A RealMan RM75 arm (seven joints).
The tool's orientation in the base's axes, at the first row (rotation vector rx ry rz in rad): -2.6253 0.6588 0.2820
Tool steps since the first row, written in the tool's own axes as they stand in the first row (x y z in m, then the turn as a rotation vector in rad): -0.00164 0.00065 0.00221 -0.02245 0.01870 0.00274; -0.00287 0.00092 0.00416 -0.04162 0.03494 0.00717; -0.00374 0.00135 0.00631 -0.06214 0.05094 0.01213; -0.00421 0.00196 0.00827 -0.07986 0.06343 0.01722; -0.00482 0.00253 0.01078 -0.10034 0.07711 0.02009; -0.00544 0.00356 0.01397 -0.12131 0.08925 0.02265; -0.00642 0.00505 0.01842 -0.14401 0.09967 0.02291
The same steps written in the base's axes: -0.00194 0.00112 -0.00172 -0.02887 -0.00469 -0.00240; -0.00332 0.00226 -0.00320 -0.05385 -0.00798 -0.00640; -0.00449 0.00322 -0.00501 -0.07993 -0.01031 -0.01041; -0.00537 0.00378 -0.00684 -0.10188 -0.01089 -0.01413; -0.00641 0.00468 -0.00910 -0.12660 -0.01230 -0.01548; -0.00775 0.00552 -0.01212 -0.15096 -0.01241 -0.01588; -0.00974 0.00669 -0.01632 -0.17577 -0.01146 -0.01313
